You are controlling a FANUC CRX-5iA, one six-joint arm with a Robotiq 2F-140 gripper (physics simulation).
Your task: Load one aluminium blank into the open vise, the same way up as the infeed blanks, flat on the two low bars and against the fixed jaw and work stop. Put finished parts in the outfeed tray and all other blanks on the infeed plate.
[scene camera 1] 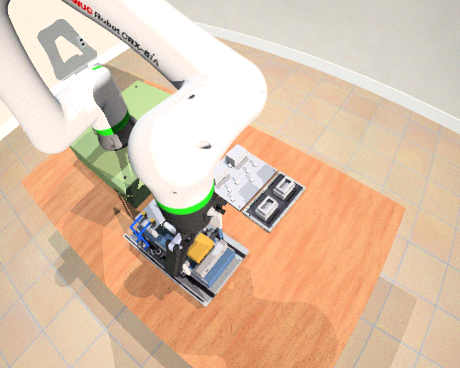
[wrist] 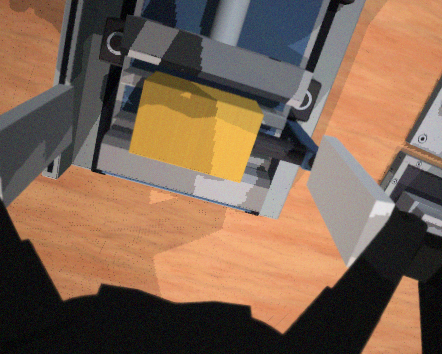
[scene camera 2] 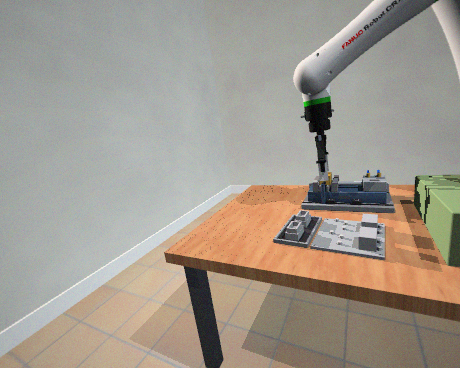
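Where they show: gripper, fingertip midpoint: (scene camera 1: 200,247) (wrist: 196,137) (scene camera 2: 324,175); arm's base, origin of the base link: (scene camera 1: 119,133).
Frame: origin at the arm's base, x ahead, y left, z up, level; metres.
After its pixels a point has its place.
A yellow block (scene camera 1: 200,248) @[y -0.083, x 0.497, z 0.007 m] (wrist: 195,130) @[y -0.082, x 0.489, z 0.007 m] sits in the vise (scene camera 1: 219,270) @[y -0.083, x 0.553, z -0.050 m] (scene camera 2: 350,195) @[y -0.035, x 0.397, z -0.061 m] (wrist: 280,195) @[y 0.009, x 0.540, z -0.089 m] between its two jaws, beside the end jaw and with a gap to the jaw on the screw side. The low bars under it are hidden. My gripper (scene camera 1: 201,250) @[y -0.080, x 0.494, z 0.001 m] (scene camera 2: 324,181) @[y -0.080, x 0.494, z 0.001 m] (wrist: 196,137) @[y -0.080, x 0.494, z 0.001 m] is open, its fingers on either side of the block and apart from it. In scene camera 2, two grey blanks (scene camera 2: 369,220) @[y 0.158, x 0.322, z -0.065 m] (scene camera 2: 368,235) @[y 0.249, x 0.317, z -0.065 m] stand on the infeed plate (scene camera 2: 325,241) @[y 0.248, x 0.421, z -0.101 m] (scene camera 1: 242,198) @[y 0.130, x 0.437, z -0.101 m]. Two pale hollowed parts (scene camera 1: 267,206) @[y 0.149, x 0.516, z -0.082 m] (scene camera 1: 285,186) @[y 0.239, x 0.514, z -0.082 m] are in the dark outfeed tray (scene camera 1: 287,210) @[y 0.185, x 0.565, z -0.098 m] (scene camera 2: 290,243) @[y 0.287, x 0.508, z -0.103 m].
A blue bracket (wrist: 301,142) @[y -0.017, x 0.481, z -0.029 m] stands at the vise's side, near the right finger. Blue hoses (scene camera 1: 137,231) rise at the vise's far end. A green base (scene camera 1: 100,160) @[y -0.108, x 0.045, z -0.006 m] (scene camera 2: 445,215) @[y 0.217, x 0.173, z -0.009 m] stands on the wooden table (scene camera 1: 310,240) @[y 0.158, x 0.671, z -0.109 m] (scene camera 2: 215,240) @[y 0.337, x 0.744, z -0.109 m]. The plate and tray lie beside the vise.
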